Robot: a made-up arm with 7 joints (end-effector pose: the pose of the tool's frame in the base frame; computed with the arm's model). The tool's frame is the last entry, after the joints.
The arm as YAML. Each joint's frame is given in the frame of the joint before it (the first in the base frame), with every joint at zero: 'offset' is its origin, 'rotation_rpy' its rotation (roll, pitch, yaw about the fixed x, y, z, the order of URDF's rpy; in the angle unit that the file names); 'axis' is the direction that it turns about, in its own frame. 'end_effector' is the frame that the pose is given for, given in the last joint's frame.
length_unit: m
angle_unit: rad
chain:
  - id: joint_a
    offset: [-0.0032, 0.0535, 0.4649]
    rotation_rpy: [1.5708, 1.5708, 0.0]
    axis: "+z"
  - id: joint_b
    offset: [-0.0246, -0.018, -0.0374]
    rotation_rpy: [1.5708, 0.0, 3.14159]
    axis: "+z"
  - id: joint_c
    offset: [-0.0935, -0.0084, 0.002]
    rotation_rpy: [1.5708, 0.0, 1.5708]
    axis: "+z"
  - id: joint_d
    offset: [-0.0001, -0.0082, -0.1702]
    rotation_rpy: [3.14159, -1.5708, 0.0]
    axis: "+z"
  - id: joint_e
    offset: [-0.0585, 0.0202, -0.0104]
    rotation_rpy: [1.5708, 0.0, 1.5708]
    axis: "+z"
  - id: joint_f
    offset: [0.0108, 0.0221, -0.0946]
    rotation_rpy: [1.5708, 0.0, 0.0]
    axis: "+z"
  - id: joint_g
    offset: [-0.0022, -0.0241, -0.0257]
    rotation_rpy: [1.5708, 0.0, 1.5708]
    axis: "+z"
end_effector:
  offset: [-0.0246, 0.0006, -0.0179]
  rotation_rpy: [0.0, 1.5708, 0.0]
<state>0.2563 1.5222 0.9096 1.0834 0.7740 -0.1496 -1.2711</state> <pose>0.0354 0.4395 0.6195 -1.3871 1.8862 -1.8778</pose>
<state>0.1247 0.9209 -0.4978 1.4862 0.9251 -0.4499 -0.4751</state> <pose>0.1646 0.2526 0.3012 0.1536 -1.6787 0.2332</pose>
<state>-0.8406 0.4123 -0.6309 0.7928 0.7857 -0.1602 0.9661</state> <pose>-0.2060 0.1440 0.1605 -1.0570 0.0264 0.0996</pose>
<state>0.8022 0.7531 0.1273 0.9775 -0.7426 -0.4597 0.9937</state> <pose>0.2783 0.3430 0.3355 0.6883 -0.9891 -1.3627</pose>
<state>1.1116 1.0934 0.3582 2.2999 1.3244 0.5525 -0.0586</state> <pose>0.0426 0.2077 0.5696 -0.0680 -2.6482 -0.6791</pose>
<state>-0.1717 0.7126 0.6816 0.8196 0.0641 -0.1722 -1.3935</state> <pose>0.0409 0.4002 0.2327 2.1780 -0.7779 1.0232</pose>
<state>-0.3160 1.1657 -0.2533 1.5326 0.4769 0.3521 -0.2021</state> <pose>0.1082 0.3202 0.2698 0.5892 -0.7118 -0.5309</pose>
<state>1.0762 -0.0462 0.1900 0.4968 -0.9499 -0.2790 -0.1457</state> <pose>0.3914 0.0550 0.2928 0.6663 -1.7815 -0.5427</pose>
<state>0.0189 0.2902 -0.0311 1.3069 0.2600 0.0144 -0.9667</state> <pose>0.1605 0.1718 0.1847 0.8764 -1.2053 0.6407</pose>
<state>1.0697 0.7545 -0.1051 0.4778 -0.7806 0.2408 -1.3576</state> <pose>0.2757 0.3928 0.3448 2.5780 -1.0455 0.3657</pose>
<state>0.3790 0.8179 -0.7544 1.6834 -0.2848 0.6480 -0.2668</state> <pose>0.2077 0.2072 0.2450 1.0096 -1.1731 -0.9613</pose>
